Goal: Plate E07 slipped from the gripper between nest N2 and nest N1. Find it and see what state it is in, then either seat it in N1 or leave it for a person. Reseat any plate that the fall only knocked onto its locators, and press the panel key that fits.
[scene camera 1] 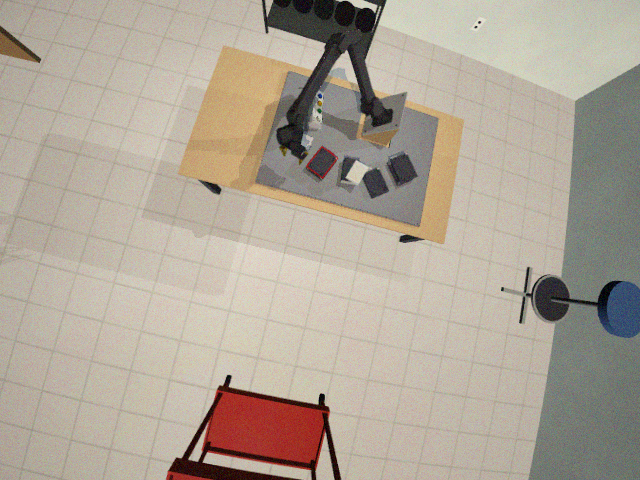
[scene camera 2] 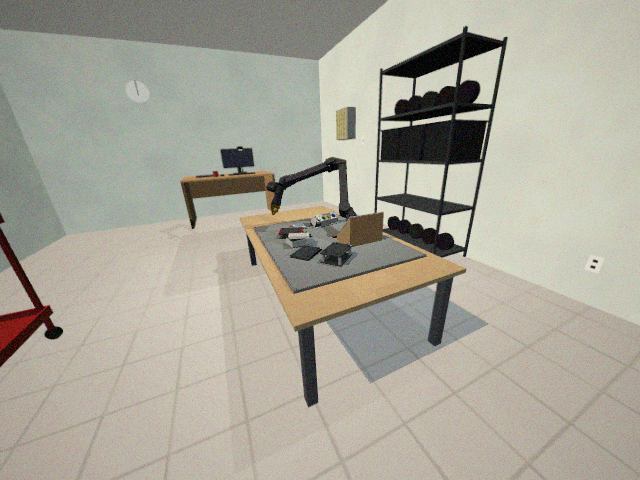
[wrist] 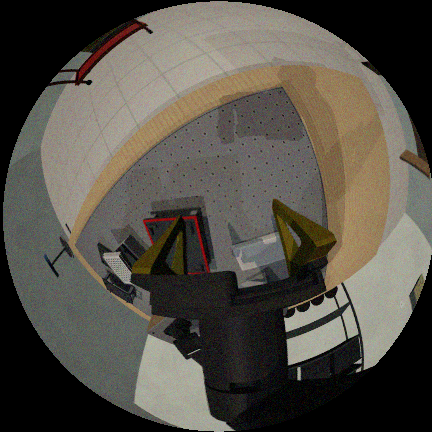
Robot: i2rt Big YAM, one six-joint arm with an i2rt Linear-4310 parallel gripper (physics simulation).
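Where they show: gripper, fingertip midpoint: (scene camera 1: 292, 160) (scene camera 2: 273, 213) (wrist: 227, 210); arm's base at its link origin: (scene camera 1: 383, 118) (scene camera 2: 354, 224) (wrist: 176, 326).
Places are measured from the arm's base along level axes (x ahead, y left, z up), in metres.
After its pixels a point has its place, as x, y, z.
My gripper (scene camera 1: 292, 156) {0.406, -0.472, 0.034} (scene camera 2: 274, 210) {0.406, -0.472, 0.034} (wrist: 227, 210) {0.406, -0.472, 0.034} is open and empty, above the mat beside the red-edged dark rectangle (scene camera 1: 322, 162) {0.336, -0.303, -0.062} (wrist: 159, 231) {0.392, -0.302, -0.062}. In the wrist view my left finger covers part of that rectangle. A white perforated plate (scene camera 1: 356, 172) {0.364, -0.097, -0.025} (scene camera 2: 298, 236) {0.374, -0.060, -0.025} (wrist: 117, 266) {0.379, -0.102, -0.024} lies skewed over a dark nest. A dark flat piece (scene camera 1: 375, 182) {0.371, 0.044, -0.087} (scene camera 2: 305, 252) {0.382, 0.056, -0.087} lies low beside it. Another dark plate (scene camera 1: 402, 168) {0.260, 0.184, -0.042} (scene camera 2: 336, 252) {0.291, 0.257, -0.033} sits raised on posts. The key panel (scene camera 1: 318, 108) {0.030, -0.392, -0.026} (scene camera 2: 324, 219) {0.029, -0.373, -0.039} has coloured keys. No labels are readable, so I cannot tell which piece is E07.
A pale, partly clear box (wrist: 260, 252) {0.219, -0.457, -0.087} lies near my right finger. An upright board (scene camera 1: 399, 111) {-0.023, 0.071, 0.069} (scene camera 2: 364, 229) {-0.011, 0.090, -0.010} stands toward the arm side of the grey mat (scene camera 1: 395, 204) {0.474, 0.199, -0.101} (scene camera 2: 305, 279) {0.494, 0.314, -0.101}. The wooden table (scene camera 1: 211, 113) {0.161, -1.030, -0.114} (scene camera 2: 361, 295) {0.335, 0.535, -0.114} extends around the mat. A black shelf rack (scene camera 2: 378, 155) stands behind.
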